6 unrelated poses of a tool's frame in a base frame.
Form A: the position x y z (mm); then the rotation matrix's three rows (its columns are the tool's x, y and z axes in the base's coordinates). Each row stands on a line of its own.
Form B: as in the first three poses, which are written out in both.
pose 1, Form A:
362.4 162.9 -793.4
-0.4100 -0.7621 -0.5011
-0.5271 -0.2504 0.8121
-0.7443 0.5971 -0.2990
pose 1, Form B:
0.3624 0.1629 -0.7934
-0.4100 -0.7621 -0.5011
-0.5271 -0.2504 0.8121
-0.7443 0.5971 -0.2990

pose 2, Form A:
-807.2 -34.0 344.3
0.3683 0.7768 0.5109
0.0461 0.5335 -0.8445
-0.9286 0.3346 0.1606
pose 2, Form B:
-0.8072 -0.0340 0.3443
0.3683 0.7768 0.5109
0.0461 0.5335 -0.8445
-0.9286 0.3346 0.1606

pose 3, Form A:
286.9 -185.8 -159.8
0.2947 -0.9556 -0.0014
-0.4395 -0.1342 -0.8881
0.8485 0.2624 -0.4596
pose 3, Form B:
0.2869 -0.1858 -0.1598
0.2947 -0.9556 -0.0014
-0.4395 -0.1342 -0.8881
0.8485 0.2624 -0.4596

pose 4, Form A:
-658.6 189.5 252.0
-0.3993 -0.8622 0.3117
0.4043 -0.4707 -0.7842
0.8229 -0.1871 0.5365
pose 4, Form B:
-0.6586 0.1895 0.2520
-0.3993 -0.8622 0.3117
0.4043 -0.4707 -0.7842
0.8229 -0.1871 0.5365

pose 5, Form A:
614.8 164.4 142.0
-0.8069 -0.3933 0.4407
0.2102 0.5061 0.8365
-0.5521 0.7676 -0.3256
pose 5, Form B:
0.6148 0.1644 0.1420
-0.8069 -0.3933 0.4407
0.2102 0.5061 0.8365
-0.5521 0.7676 -0.3256

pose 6, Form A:
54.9 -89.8 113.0
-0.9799 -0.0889 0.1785
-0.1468 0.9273 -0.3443
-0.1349 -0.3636 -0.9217
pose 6, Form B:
0.0549 -0.0898 0.1130
-0.9799 -0.0889 0.1785
-0.1468 0.9273 -0.3443
-0.1349 -0.3636 -0.9217

